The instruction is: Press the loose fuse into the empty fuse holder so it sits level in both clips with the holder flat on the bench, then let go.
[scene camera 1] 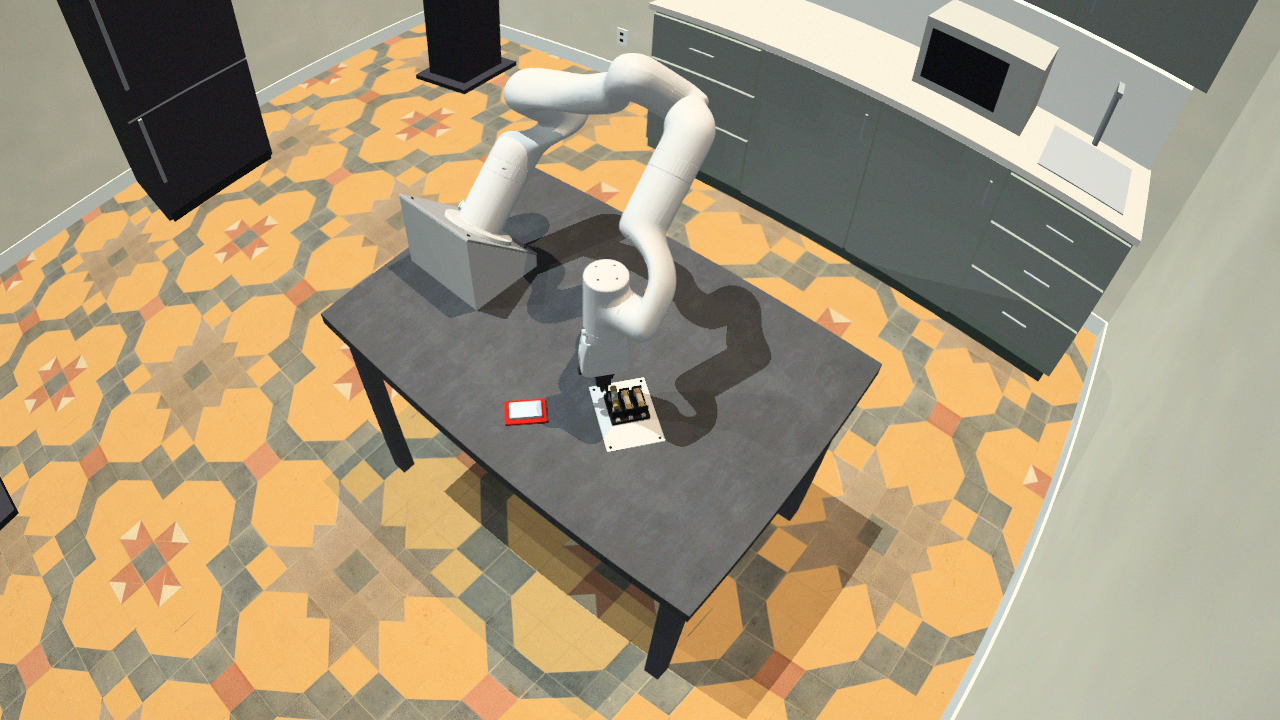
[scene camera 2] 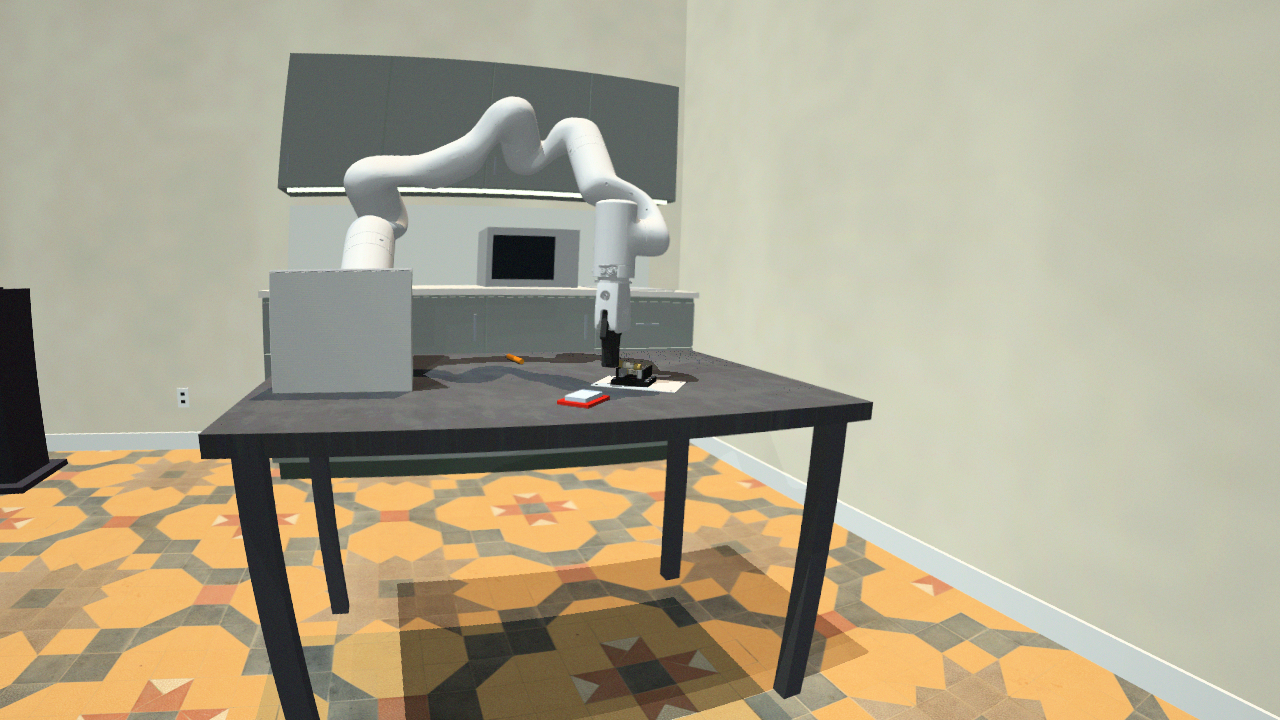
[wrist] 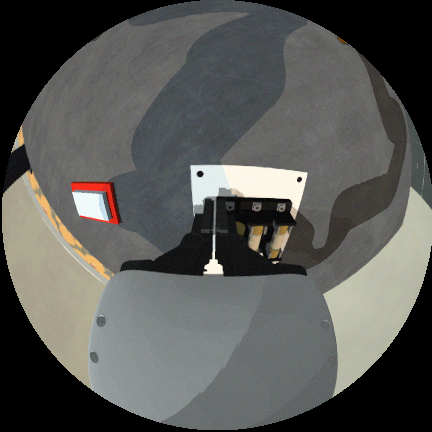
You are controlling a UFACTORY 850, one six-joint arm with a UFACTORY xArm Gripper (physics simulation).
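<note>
The black fuse holder [scene camera 1: 629, 416] [scene camera 2: 633, 379] [wrist: 270, 216] stands on a white plate [scene camera 1: 626, 439] [scene camera 2: 669, 386] [wrist: 250, 177] on the table. Two cream fuses with brass ends, a middle one [wrist: 255, 238] and a right one [wrist: 279, 239], lie side by side in it. A third fuse [scene camera 1: 614, 399] [wrist: 240, 228] is at the holder's left slot, its brass end partly hidden by my finger in the wrist view; I cannot tell if it sits level in both clips. My gripper [scene camera 1: 603, 383] [scene camera 2: 610, 363] [wrist: 214, 213] is shut and empty, at the holder's left end, close to the left fuse; contact cannot be told.
A red base [scene camera 1: 525, 421] [scene camera 2: 583, 403] [wrist: 115, 210] with a white block [scene camera 1: 525, 409] [scene camera 2: 584, 394] [wrist: 91, 204] on it lies left of the plate. A small orange object [scene camera 2: 514, 359] [wrist: 342, 40] lies farther back on the table. The arm's grey pedestal [scene camera 1: 447, 250] [scene camera 2: 341, 331] stands at the table's left end.
</note>
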